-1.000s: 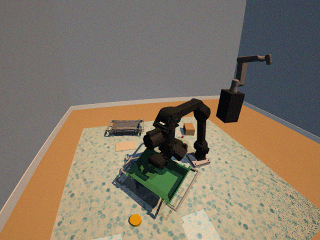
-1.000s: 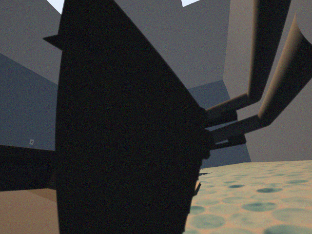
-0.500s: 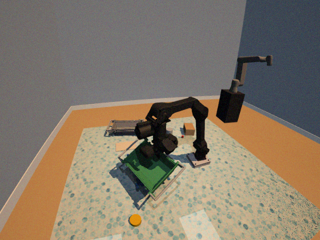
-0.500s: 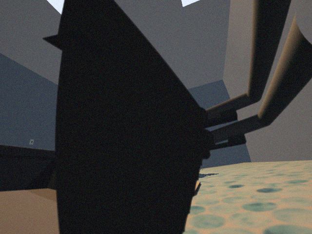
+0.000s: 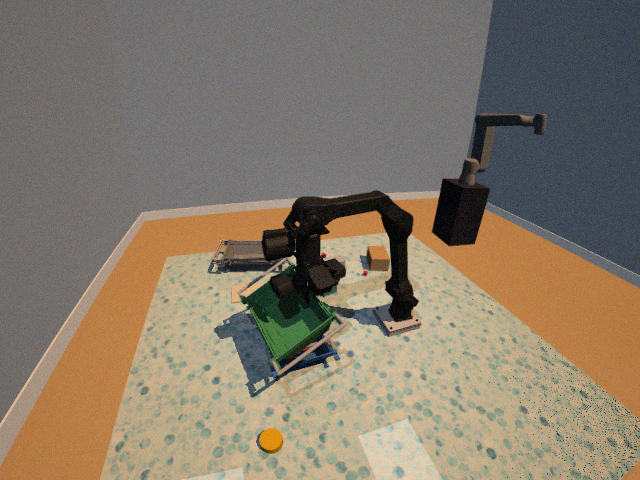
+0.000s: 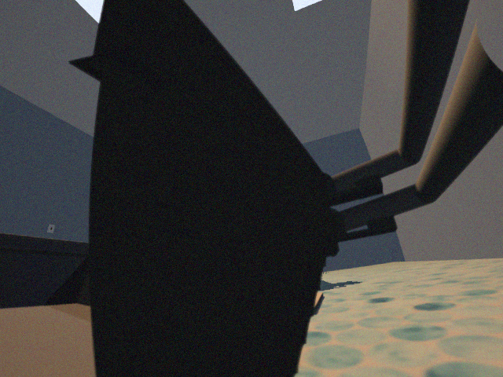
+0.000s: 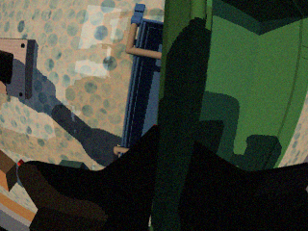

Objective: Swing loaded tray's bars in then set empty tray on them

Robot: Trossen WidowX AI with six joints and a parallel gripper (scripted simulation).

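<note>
Now: gripper tip 7 cm short of the green tray and 2 cm to the right of it. Round my gripper tip: orange disc: 26 cm to the left, 17 cm below, 13 cm ahead; then tan card: 30 cm to the right, 18 cm below, 17 cm ahead; then teal cube: 27 cm to the right, 16 cm below, 11 cm behind.
</note>
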